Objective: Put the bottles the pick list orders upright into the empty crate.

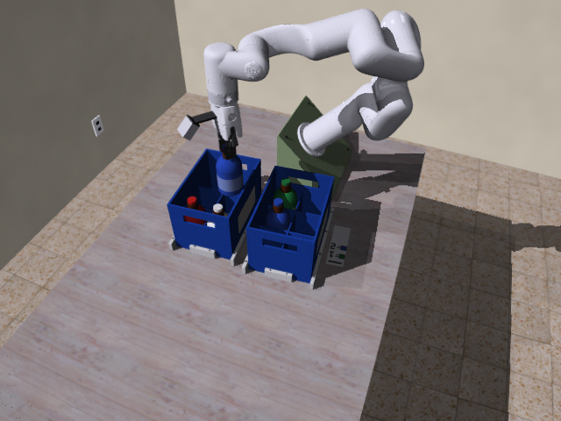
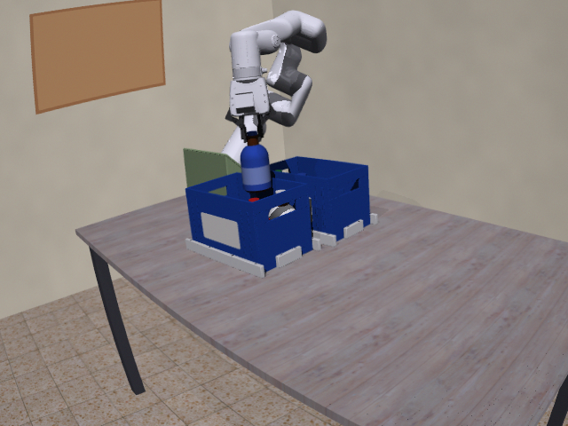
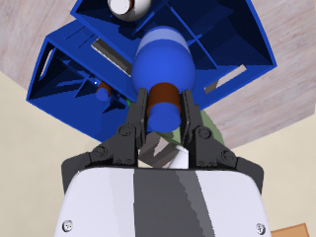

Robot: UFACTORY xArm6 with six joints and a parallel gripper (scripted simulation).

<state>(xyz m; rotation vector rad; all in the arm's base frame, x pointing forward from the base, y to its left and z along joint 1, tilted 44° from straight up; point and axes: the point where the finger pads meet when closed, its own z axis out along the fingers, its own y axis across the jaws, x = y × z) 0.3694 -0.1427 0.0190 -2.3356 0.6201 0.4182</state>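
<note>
Now: hand 7 cm above the blue-labelled bottle. The rest, counted from my hand: white-labelled bottle: 9 cm ahead, 2 cm to the left, 22 cm below; green-labelled bottle: 10 cm behind, 13 cm to the left, 22 cm below; red-label bottle: 10 cm ahead, 7 cm to the right, 22 cm below.
</note>
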